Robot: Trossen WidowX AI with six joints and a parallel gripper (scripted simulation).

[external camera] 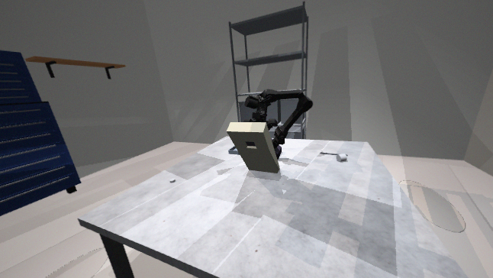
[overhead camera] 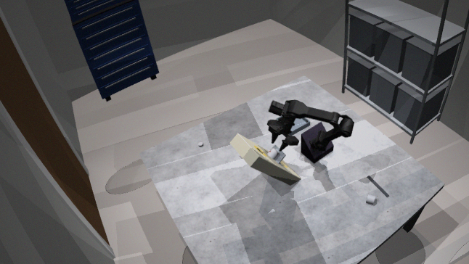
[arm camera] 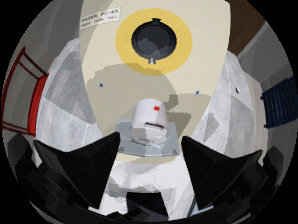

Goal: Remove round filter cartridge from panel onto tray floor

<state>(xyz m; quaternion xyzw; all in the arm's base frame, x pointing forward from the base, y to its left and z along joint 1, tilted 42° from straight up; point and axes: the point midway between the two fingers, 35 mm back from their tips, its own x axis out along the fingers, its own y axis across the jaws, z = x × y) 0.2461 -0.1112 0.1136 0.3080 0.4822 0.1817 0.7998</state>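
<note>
My gripper tip is now 2 cm short of the round filter cartridge and 3 cm above it. Also, from my gripper tip: service panel: 6 cm ahead, 5 cm below; then tray: 31 cm behind, 27 cm to the right, 21 cm below.
</note>
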